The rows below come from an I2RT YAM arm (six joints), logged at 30 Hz.
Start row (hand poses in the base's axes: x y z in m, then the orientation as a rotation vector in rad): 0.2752 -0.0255 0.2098 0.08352 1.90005 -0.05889
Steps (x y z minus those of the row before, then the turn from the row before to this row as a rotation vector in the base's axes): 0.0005 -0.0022 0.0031 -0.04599 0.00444 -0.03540; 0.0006 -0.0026 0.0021 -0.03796 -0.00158 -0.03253; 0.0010 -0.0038 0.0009 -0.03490 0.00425 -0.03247; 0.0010 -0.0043 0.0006 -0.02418 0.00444 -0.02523; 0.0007 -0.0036 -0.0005 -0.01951 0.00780 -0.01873; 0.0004 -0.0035 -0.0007 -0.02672 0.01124 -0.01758; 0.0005 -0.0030 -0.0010 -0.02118 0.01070 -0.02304; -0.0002 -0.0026 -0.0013 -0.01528 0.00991 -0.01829; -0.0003 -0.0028 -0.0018 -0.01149 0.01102 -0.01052; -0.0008 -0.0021 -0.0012 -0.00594 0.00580 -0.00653; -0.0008 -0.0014 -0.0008 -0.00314 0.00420 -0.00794; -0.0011 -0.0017 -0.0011 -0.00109 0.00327 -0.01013; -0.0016 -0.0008 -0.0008 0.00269 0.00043 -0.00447; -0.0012 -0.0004 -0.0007 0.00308 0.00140 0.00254; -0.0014 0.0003 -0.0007 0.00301 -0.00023 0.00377; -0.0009 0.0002 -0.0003 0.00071 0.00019 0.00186; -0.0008 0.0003 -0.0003 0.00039 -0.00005 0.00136; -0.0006 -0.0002 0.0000 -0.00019 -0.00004 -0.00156; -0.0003 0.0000 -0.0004 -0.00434 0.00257 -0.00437; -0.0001 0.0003 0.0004 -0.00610 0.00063 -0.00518; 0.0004 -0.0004 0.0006 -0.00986 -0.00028 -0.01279; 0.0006 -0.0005 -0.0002 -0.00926 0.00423 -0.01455; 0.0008 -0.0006 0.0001 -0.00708 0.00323 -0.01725
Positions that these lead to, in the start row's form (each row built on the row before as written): 0.2757 -0.0277 0.2129 0.08585 1.90075 -0.12683; 0.2763 -0.0303 0.2150 0.09113 1.89507 -0.18479; 0.2773 -0.0341 0.2159 0.09795 1.89466 -0.24023; 0.2783 -0.0384 0.2165 0.10510 1.89533 -0.28065; 0.2790 -0.0420 0.2160 0.10880 1.89975 -0.31262; 0.2794 -0.0455 0.2153 0.10608 1.90599 -0.35109; 0.2799 -0.0485 0.2143 0.11234 1.91243 -0.38802; 0.2797 -0.0511 0.2130 0.11808 1.91902 -0.41612; 0.2794 -0.0539 0.2112 0.11861 1.92731 -0.43561; 0.2786 -0.0560 0.2100 0.11992 1.93168 -0.44645; 0.2778 -0.0574 0.2092 0.12474 1.93516 -0.45533; 0.2767 -0.0591 0.2081 0.13322 1.93824 -0.46357; 0.2751 -0.0599 0.2073 0.13922 1.93940 -0.46400; 0.2739 -0.0603 0.2066 0.13844 1.94153 -0.45956; 0.2725 -0.0600 0.2059 0.13674 1.94202 -0.45413; 0.2716 -0.0598 0.2056 0.13534 1.94236 -0.45224; 0.2708 -0.0595 0.2053 0.13427 1.94239 -0.45096; 0.2702 -0.0597 0.2053 0.13568 1.94232 -0.45217; 0.2699 -0.0597 0.2049 0.13663 1.94379 -0.45963; 0.2698 -0.0594 0.2053 0.13764 1.94291 -0.46904; 0.2702 -0.0598 0.2059 0.14386 1.94020 -0.48696; 0.2708 -0.0603 0.2057 0.15120 1.94197 -0.50618; 0.2716 -0.0609 0.2058 0.16282 1.94329 -0.52493
